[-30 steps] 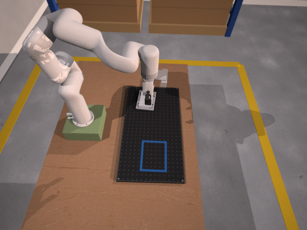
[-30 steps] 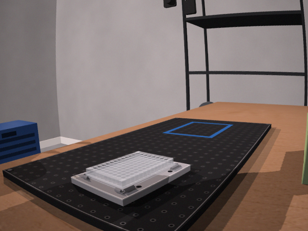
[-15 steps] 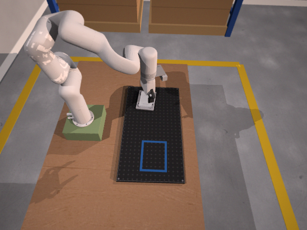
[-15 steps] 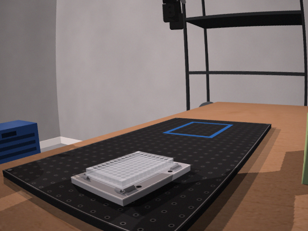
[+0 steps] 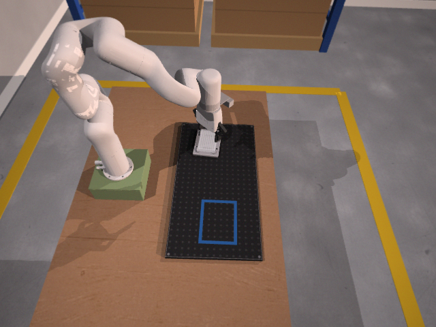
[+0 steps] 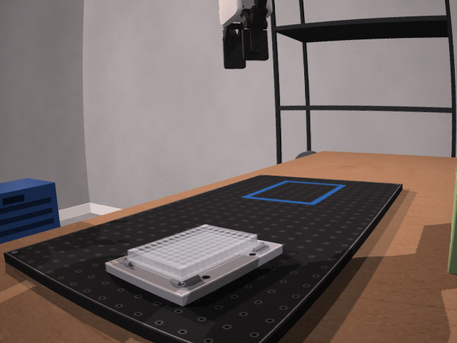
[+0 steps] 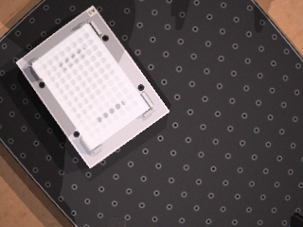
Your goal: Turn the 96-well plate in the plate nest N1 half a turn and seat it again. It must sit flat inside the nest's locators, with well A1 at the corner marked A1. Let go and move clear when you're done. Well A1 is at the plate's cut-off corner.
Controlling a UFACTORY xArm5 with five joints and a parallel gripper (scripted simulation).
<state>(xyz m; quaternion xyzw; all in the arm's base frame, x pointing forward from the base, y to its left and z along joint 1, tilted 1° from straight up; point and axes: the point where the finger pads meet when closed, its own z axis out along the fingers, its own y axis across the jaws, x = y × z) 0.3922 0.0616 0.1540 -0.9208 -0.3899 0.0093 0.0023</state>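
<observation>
Now: the 96-well plate 10 mm behind my hand, 140 mm to the left of it and 220 mm below it. Round my hand: grey plate nest 10 mm behind, 140 mm to the left, 230 mm below; then A1 label 60 mm ahead, 210 mm to the left, 220 mm below.
</observation>
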